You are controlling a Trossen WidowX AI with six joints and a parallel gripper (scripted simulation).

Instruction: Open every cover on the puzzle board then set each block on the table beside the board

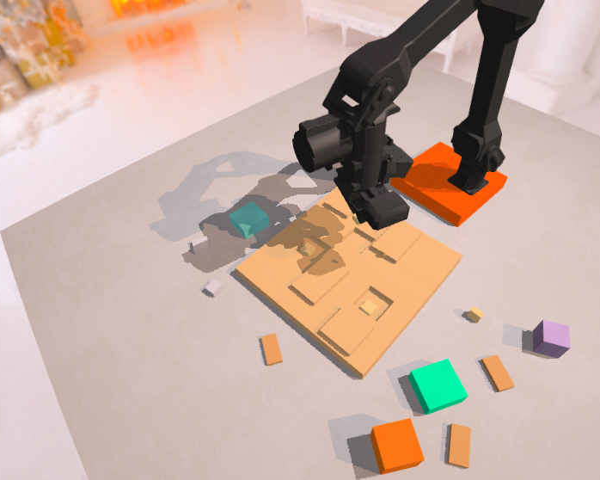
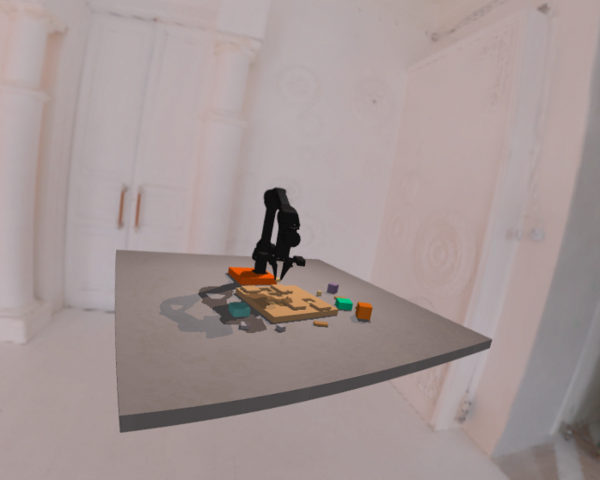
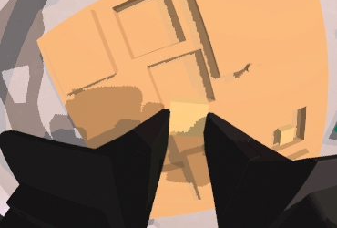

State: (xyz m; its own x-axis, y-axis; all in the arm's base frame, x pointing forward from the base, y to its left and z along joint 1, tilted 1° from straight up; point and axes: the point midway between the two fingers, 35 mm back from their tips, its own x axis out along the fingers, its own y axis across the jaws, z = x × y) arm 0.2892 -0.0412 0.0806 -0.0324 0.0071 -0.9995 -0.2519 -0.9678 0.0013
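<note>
The purple cube lies 340 mm to the left of my gripper tip, 90 mm behind it and 70 mm below it. Also, from my gripper tip: orange block: 290 mm to the left, 210 mm ahead, 60 mm below; cyan block: 190 mm to the right, 120 mm ahead, 70 mm below; green block: 270 mm to the left, 100 mm ahead, 70 mm below.
</note>
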